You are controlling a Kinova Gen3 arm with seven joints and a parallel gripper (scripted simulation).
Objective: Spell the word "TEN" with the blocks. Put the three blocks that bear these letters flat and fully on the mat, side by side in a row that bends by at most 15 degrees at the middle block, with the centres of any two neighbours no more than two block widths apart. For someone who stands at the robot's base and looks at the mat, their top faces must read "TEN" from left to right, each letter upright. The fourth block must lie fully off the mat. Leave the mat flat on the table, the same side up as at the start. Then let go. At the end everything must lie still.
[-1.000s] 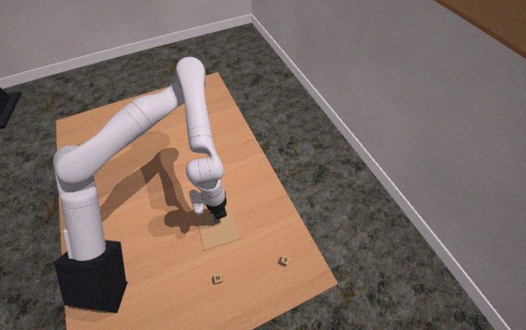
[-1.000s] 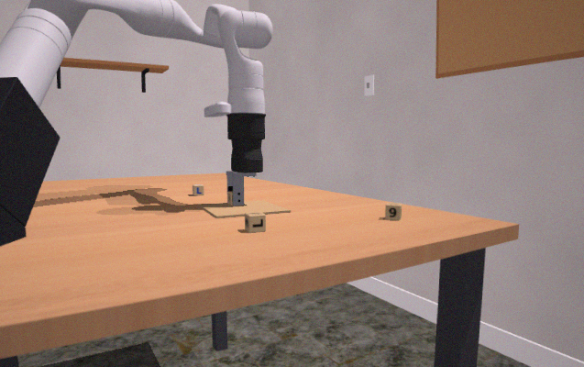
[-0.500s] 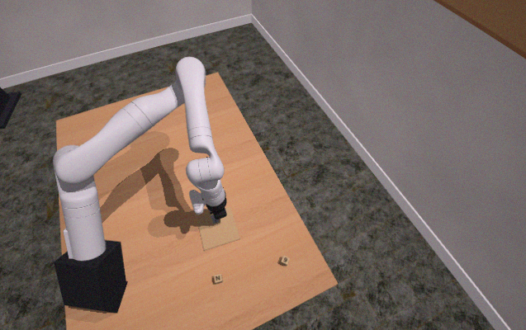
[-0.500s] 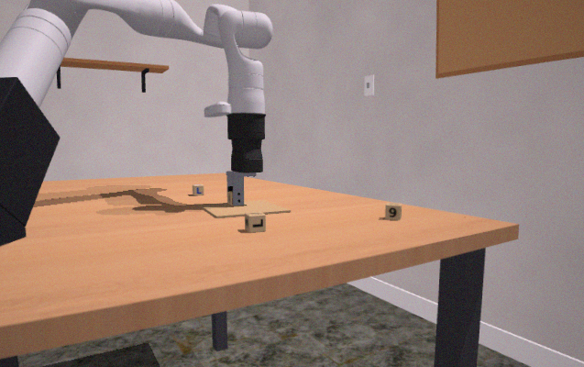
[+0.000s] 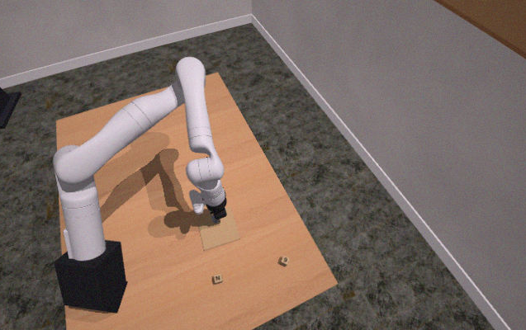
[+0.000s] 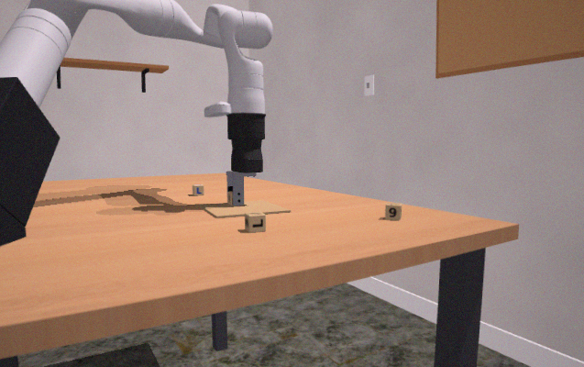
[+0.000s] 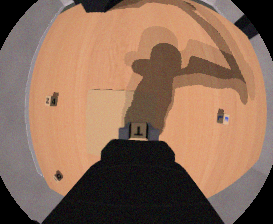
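My gripper is now 10 mm short of the mat, 40 mm to the left of it and 20 mm above it.
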